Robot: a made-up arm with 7 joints. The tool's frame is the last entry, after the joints.
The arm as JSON. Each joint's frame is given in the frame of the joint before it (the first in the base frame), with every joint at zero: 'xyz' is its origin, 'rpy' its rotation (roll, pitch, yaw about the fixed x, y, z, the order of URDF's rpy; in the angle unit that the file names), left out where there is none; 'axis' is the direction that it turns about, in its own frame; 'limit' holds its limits. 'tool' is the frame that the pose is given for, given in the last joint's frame.
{
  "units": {
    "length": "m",
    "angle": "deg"
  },
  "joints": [
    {
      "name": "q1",
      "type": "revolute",
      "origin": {
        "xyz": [
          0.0,
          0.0,
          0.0
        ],
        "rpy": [
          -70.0,
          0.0,
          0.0
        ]
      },
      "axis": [
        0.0,
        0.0,
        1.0
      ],
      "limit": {
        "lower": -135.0,
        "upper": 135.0
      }
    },
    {
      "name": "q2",
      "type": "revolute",
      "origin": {
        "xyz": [
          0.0,
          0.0,
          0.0
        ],
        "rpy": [
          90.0,
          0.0,
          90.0
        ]
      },
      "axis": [
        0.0,
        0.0,
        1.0
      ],
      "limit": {
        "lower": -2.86,
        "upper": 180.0
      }
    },
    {
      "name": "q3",
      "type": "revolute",
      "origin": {
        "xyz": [
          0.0,
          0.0,
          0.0
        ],
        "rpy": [
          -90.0,
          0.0,
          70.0
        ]
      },
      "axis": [
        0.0,
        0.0,
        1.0
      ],
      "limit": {
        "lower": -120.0,
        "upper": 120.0
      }
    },
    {
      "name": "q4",
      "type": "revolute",
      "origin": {
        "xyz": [
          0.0,
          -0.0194,
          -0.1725
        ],
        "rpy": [
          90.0,
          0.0,
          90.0
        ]
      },
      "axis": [
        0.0,
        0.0,
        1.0
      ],
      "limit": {
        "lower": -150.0,
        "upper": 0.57
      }
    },
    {
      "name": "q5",
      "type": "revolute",
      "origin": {
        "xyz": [
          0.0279,
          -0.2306,
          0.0
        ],
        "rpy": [
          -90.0,
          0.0,
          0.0
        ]
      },
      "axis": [
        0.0,
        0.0,
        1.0
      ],
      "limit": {
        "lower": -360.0,
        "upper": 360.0
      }
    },
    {
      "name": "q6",
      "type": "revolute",
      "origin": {
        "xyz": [
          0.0,
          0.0,
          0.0
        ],
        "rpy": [
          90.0,
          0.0,
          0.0
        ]
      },
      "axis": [
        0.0,
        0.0,
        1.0
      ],
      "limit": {
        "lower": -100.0,
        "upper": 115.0
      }
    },
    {
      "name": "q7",
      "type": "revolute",
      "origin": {
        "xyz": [
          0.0,
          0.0,
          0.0
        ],
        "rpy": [
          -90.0,
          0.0,
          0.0
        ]
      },
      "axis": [
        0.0,
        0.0,
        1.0
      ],
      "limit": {
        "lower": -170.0,
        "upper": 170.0
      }
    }
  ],
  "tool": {
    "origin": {
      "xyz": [
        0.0,
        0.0,
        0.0
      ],
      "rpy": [
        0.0,
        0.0,
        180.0
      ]
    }
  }
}
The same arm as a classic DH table. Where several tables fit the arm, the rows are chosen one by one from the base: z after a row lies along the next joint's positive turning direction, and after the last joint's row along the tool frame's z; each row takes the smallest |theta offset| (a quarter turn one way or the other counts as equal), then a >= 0, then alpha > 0; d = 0 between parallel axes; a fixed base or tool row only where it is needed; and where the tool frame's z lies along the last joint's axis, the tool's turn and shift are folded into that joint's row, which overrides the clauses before.
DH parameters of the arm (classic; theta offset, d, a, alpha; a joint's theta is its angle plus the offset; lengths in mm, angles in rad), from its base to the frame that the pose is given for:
base (fixed): 0.0000 0.0 0.0 -1.2218
q1: 1.5708 0.0 0.0 1.5708
q2: 1.2218 0.0 0.0 -1.5708
q3: -1.5708 -172.5 19.4 -1.5708
q4: 0.0000 0.0 -27.9 1.5708
q5: 0.0000 -230.6 0.0 -1.5708
q6: 0.0000 0.0 0.0 1.5708
q7: 0.0000 0.0 0.0 0.0000
Joint limits (rad, base to tool): -2.3562..2.3562 -0.0499..3.1416 -2.0944..2.0944 -2.6180..0.0099 -6.2832..6.2832 -1.7453..2.0071 -2.9671..2.9671

